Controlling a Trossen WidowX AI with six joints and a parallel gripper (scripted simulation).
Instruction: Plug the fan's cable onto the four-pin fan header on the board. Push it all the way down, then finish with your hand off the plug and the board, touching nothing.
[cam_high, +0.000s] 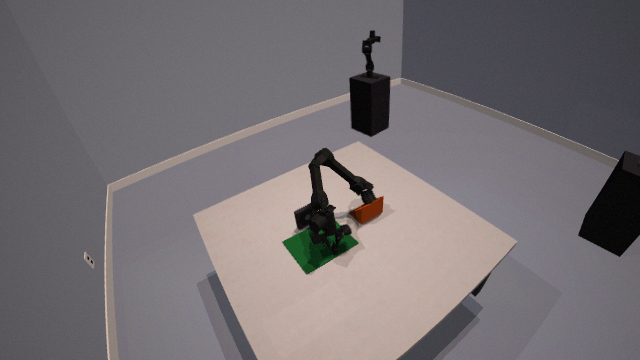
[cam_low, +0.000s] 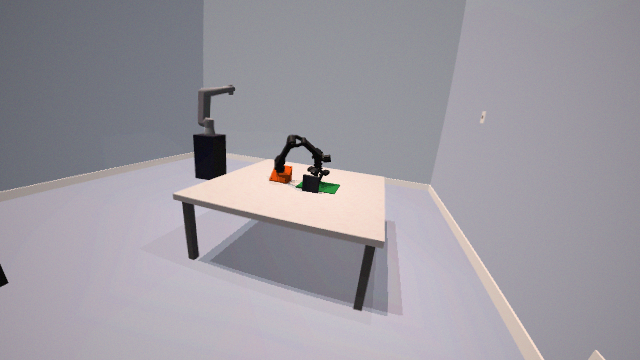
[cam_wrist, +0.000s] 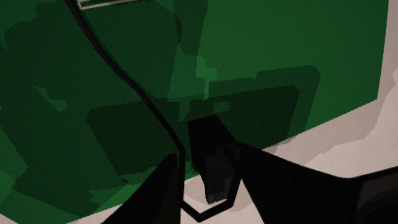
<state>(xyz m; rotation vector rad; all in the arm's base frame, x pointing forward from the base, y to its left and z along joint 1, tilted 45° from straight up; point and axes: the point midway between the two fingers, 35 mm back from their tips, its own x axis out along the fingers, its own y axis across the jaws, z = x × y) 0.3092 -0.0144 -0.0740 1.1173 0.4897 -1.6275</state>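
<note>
Now: gripper tip 2 cm short of the green board, 9 cm to the left of it and 4 cm above it. The rest, counted from my gripper tip: black fan 2 cm behind, 23 cm to the right, 4 cm above; black plug 1 cm to the left.
</note>
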